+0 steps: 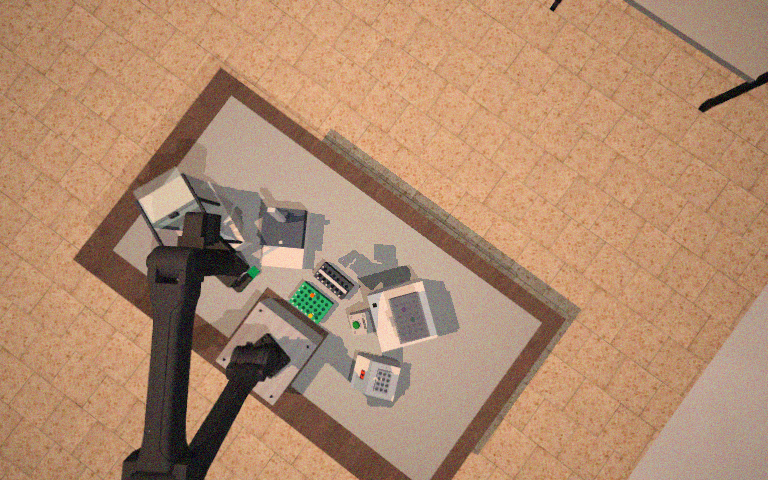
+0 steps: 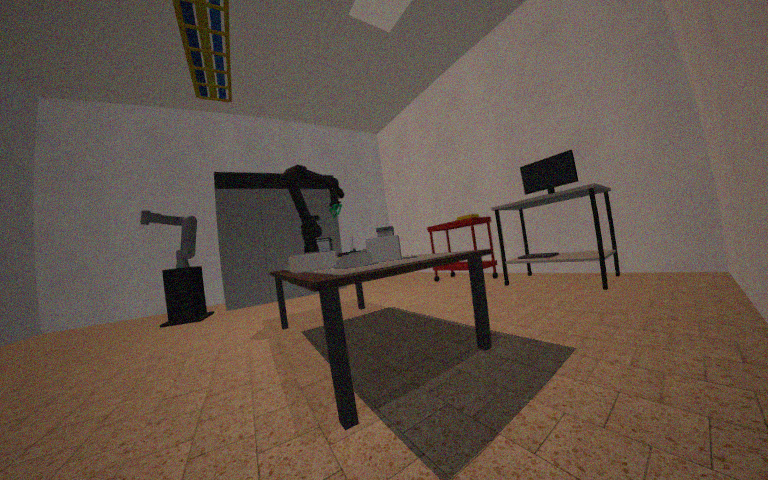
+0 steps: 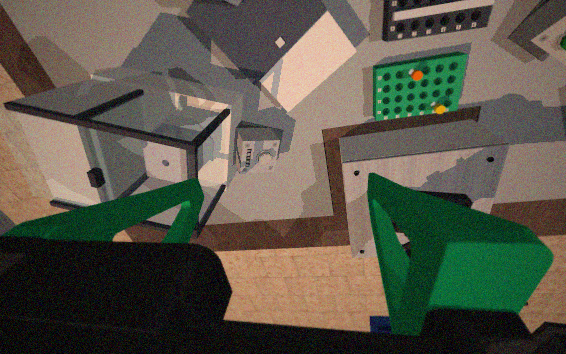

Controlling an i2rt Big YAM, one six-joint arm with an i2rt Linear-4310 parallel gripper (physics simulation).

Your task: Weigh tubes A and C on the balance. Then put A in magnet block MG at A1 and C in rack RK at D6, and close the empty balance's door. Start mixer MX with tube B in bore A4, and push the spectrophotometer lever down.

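Places are measured from the arm's base along level axes (x ahead, y left, z up), in millimetres.
Pixels of known places: gripper, fingertip midpoint: (image 1: 241, 262) (image 2: 336, 216) (image 3: 279, 185); arm's base, origin of the base link: (image 1: 269, 354) (image 2: 311, 252).
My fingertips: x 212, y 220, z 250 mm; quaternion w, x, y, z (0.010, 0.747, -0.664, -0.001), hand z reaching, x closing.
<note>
Ahead of a thing's pixels: the offset from my fingertips to its top centre. "spot": to the spot under its first point.
The balance (image 1: 169, 199) (image 3: 193, 165) is a dark-framed clear case at the table's left; its pan @[spot: dx -110, dy +223, dz -203 mm] (image 3: 159, 159) shows through the panes. I cannot tell its door position. The green rack RK @[dx -23, dy -179, dz -321 mm] (image 1: 323, 298) (image 3: 462, 61) holds an orange-capped tube @[dx +4, dy -164, dz -297 mm] (image 1: 312, 295) (image 3: 417, 75) and a yellow-capped tube @[dx -45, dy -212, dz -297 mm] (image 1: 310, 315) (image 3: 440, 109). Tube letters are unreadable. A black block with a white strip @[dx +86, dy -175, dz -303 mm] (image 1: 334, 280) (image 3: 440, 11), apparently MG, lies beyond the rack. The dark-topped spectrophotometer @[spot: dx +83, dy +63, dz -271 mm] (image 1: 283, 229) (image 3: 255, 30) is near the balance. My gripper (image 1: 247, 275) (image 2: 336, 210) (image 3: 279, 185) is open and empty, above the table between balance and arm base.
A small display unit @[spot: dx -126, dy +82, dz -282 mm] (image 3: 257, 150) stands beside the balance. The arm's base plate (image 1: 283, 373) (image 3: 420, 170) is at the table's near edge. A large white device @[spot: dx +119, dy -411, dz -216 mm] (image 1: 385, 333), a green-button box @[dx +54, dy -338, dz -276 mm] (image 1: 356, 324) and a white device with holes and a red switch @[spot: dx -50, dy -520, dz -289 mm] (image 1: 369, 387) stand right of the rack.
</note>
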